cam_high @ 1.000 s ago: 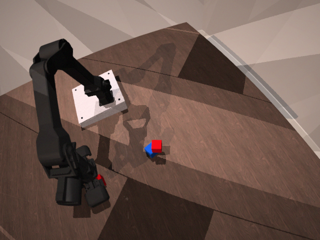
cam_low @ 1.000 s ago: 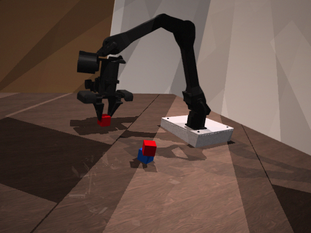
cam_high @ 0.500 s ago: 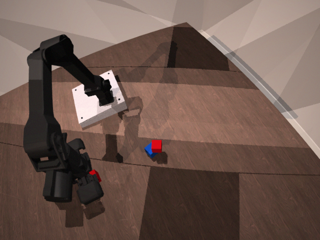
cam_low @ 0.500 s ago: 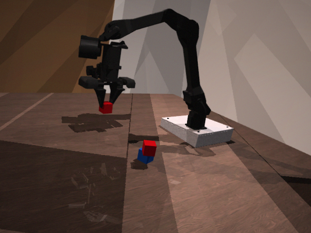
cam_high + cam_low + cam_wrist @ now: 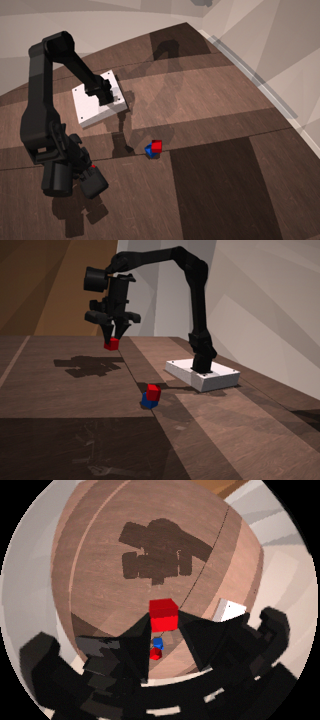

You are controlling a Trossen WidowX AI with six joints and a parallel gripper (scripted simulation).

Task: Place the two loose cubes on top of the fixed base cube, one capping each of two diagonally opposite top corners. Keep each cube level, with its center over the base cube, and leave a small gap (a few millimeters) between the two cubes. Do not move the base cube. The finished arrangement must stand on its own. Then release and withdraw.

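Right now my gripper tip is 20 cm to the right of the red cube, 7 cm past it and 7 cm above it. From my gripper tip the other things lie so: blue base cube: 18 cm to the left, 11 cm below, 8 cm behind.
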